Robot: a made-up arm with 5 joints.
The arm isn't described. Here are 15 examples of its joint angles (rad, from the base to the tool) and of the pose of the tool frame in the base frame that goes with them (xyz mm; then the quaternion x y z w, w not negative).
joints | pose
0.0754 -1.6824 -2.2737 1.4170 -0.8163 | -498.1 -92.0 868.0 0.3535 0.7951 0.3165 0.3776
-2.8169 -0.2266 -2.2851 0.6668 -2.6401 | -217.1 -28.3 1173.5 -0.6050 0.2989 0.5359 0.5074
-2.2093 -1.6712 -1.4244 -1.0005 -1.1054 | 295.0 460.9 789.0 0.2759 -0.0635 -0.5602 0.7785
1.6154 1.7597 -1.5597 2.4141 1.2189 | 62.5 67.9 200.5 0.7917 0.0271 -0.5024 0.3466
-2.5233 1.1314 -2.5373 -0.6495 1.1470 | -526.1 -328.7 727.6 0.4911 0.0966 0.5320 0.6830
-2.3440 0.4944 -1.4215 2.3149 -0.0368 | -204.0 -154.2 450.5 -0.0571 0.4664 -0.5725 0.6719
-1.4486 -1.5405 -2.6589 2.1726 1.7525 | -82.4 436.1 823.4 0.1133 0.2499 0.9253 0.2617
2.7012 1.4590 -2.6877 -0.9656 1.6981 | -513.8 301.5 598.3 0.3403 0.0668 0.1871 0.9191
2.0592 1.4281 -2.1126 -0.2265 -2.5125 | -257.1 621.5 281.1 -0.5563 0.4753 -0.2429 0.6369
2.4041 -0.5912 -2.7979 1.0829 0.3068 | 182.3 -81.6 1197.3 0.6296 -0.4313 -0.2283 0.6046
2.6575 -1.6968 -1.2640 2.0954 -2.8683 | 126.7 -3.6 757.0 -0.6140 0.1586 0.0082 0.7732
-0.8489 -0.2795 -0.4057 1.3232 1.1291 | 81.4 -144.9 405.5 -0.6596 0.4911 -0.3381 0.4577
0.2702 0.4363 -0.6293 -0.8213 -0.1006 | 467.4 70.6 478.6 -0.4327 -0.7702 -0.1969 0.4252
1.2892 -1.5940 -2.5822 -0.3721 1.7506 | -140.7 -715.4 560.3 0.9658 0.1290 -0.2243 0.0143
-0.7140 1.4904 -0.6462 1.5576 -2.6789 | -81.3 21.5 293.0 0.6329 -0.3457 -0.2282 0.6541
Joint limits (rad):
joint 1: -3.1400..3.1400
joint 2: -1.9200..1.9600
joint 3: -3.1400..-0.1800
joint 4: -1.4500..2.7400
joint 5: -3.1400..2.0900
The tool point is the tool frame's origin. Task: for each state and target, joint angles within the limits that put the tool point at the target. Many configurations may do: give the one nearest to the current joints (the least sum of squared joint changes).
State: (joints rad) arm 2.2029 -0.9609 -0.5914 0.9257 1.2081
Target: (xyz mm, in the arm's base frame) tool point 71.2 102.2 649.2
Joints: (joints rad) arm 1.5166 -1.5071 -0.5278 1.4126 1.1887
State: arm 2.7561 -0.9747 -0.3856 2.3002 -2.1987
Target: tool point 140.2 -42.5 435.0
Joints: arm 2.4134 -1.6945 -0.1800 2.7305 -2.2048
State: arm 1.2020 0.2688 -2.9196 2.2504 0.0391
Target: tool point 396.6 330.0 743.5
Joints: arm 0.8195 0.5766 -2.8356 2.1234 0.0350
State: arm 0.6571 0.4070 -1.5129 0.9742 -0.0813
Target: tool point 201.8 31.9 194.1
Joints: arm 0.4533 0.8956 -0.9060 1.1847 -0.0823
